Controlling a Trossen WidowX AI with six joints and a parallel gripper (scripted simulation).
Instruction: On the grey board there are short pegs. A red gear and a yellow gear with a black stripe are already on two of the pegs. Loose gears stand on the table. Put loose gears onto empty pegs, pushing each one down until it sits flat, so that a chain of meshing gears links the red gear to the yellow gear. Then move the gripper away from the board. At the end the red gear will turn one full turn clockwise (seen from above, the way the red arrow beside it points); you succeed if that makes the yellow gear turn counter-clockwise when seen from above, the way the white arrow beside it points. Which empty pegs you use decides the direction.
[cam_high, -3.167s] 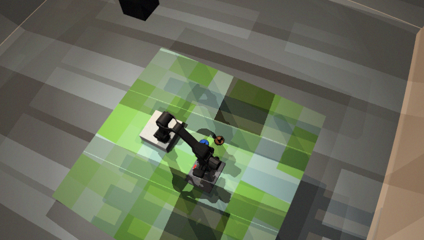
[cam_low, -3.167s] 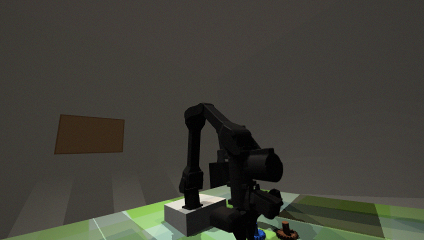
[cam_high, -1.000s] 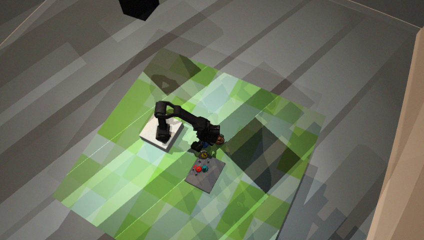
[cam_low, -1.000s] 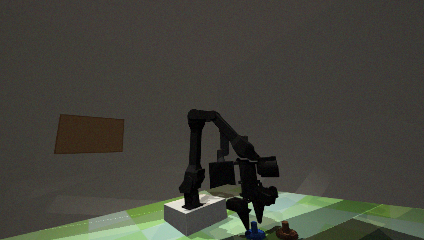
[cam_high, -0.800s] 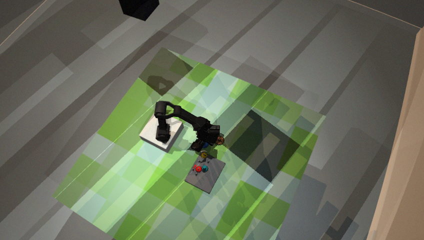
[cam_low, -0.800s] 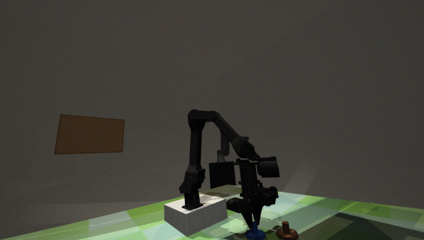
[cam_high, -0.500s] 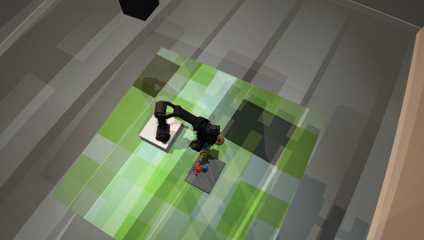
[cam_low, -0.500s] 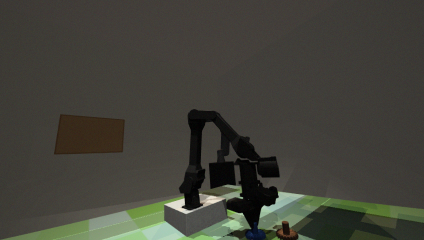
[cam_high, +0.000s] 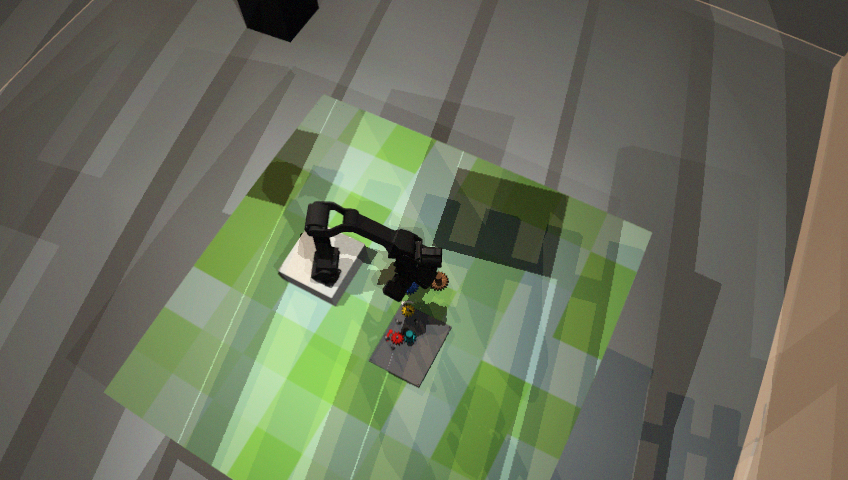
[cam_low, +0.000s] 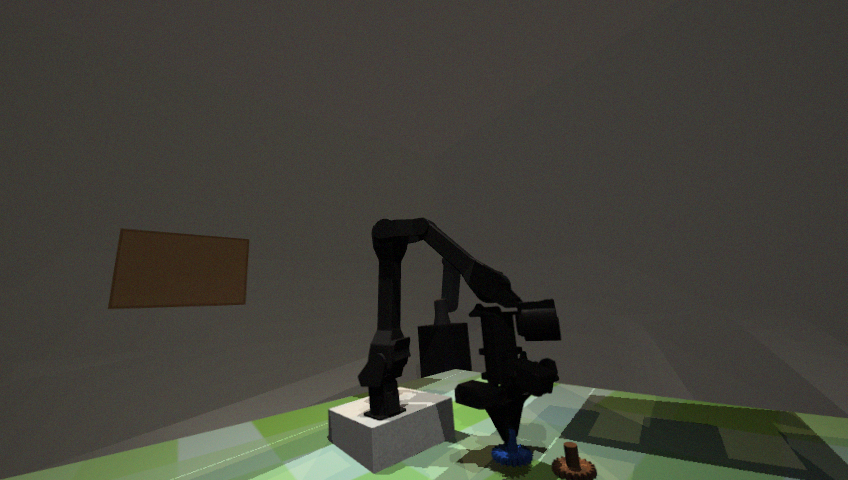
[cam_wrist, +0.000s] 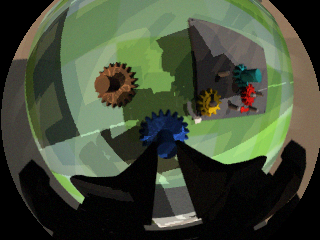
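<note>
Now: gripper tip 80 mm short of the teal gear, 150 mm to the left of it and 30 mm above it. The rest, counted from my gripper tip: brown gear: 70 mm ahead, 60 mm to the left, 30 mm below; blue gear: 10 mm below; curved white arrow: 20 mm ahead, 50 mm to the right, 40 mm below.
</note>
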